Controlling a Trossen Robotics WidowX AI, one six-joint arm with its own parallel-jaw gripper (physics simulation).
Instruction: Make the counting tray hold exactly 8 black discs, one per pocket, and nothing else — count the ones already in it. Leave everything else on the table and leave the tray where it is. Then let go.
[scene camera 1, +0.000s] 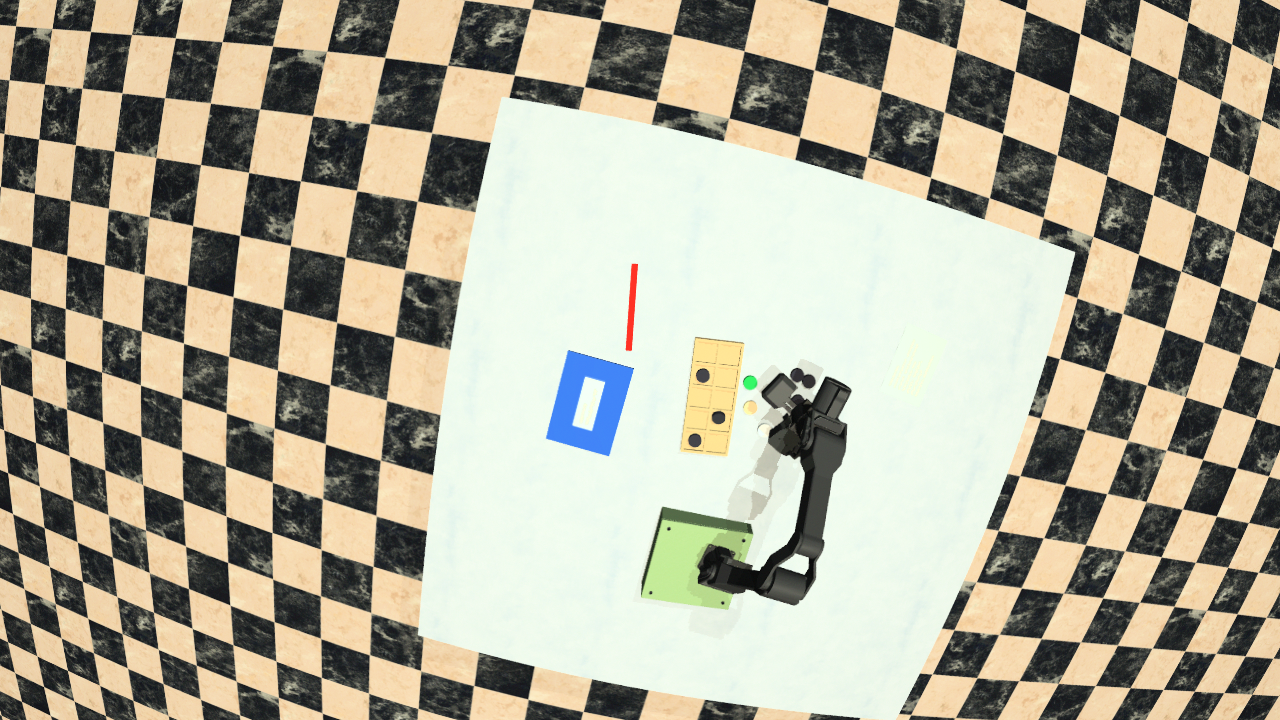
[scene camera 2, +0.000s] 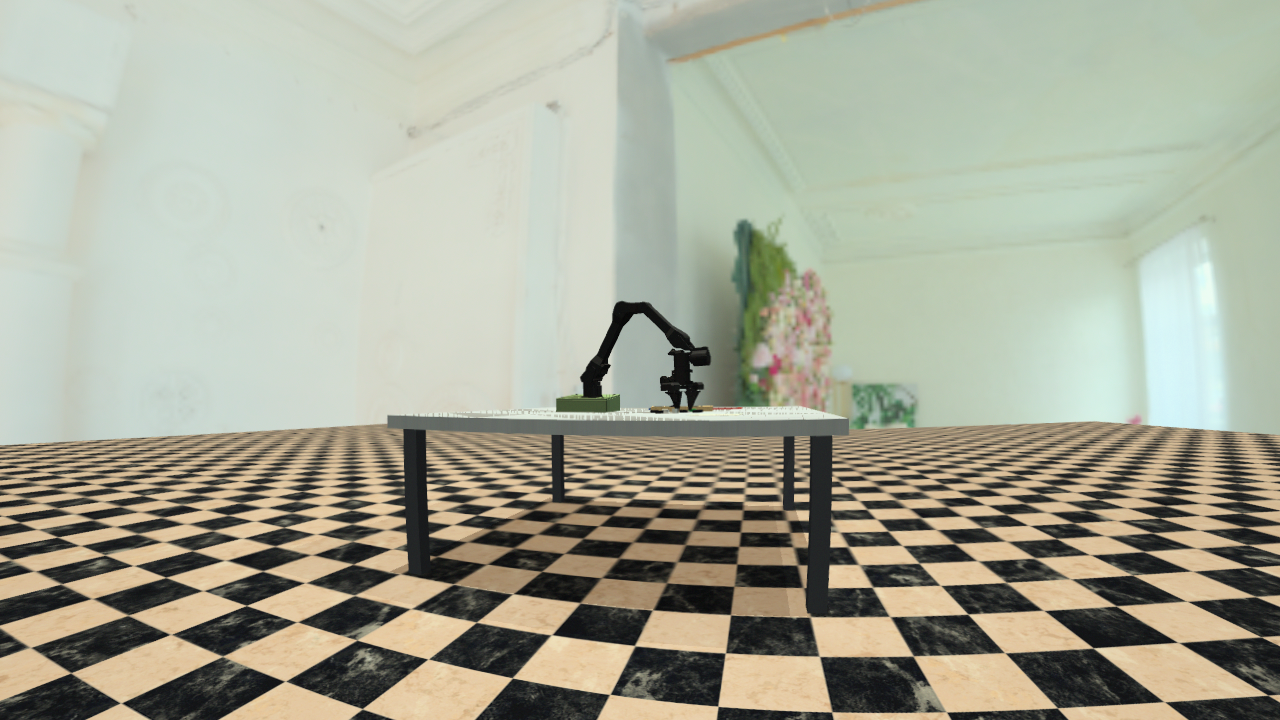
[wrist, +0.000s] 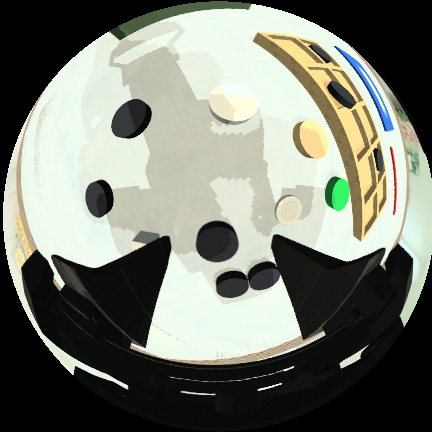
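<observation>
The tan pocketed counting tray (scene camera 1: 705, 349) (wrist: 325, 110) holds three black discs: one (scene camera 1: 702, 375) (wrist: 379, 159), a second (scene camera 1: 717, 417) (wrist: 341, 94) and a third (scene camera 1: 694, 440) (wrist: 320, 52), in separate pockets. My gripper (scene camera 2: 686, 407) (wrist: 221, 241) is open and empty, low over the table to the tray's right in the overhead view. In the wrist view a loose black disc (wrist: 217, 241) lies in the space between the fingertips. Two more discs, one (scene camera 1: 796, 374) (wrist: 232, 284) and its neighbour (scene camera 1: 808, 380) (wrist: 264, 275), lie close together beyond it. Other black discs (wrist: 131, 118) (wrist: 99, 198) lie apart, hidden overhead by the arm.
Near the tray lie a green disc (scene camera 1: 750, 382) (wrist: 337, 194), an orange-tan disc (scene camera 1: 750, 407) (wrist: 311, 139), a cream disc (wrist: 233, 103) and a small ribbed disc (wrist: 289, 210). A grey block (wrist: 146, 239) is partly behind a finger. A blue frame (scene camera 1: 565, 394) and red bar (scene camera 1: 631, 307) lie left.
</observation>
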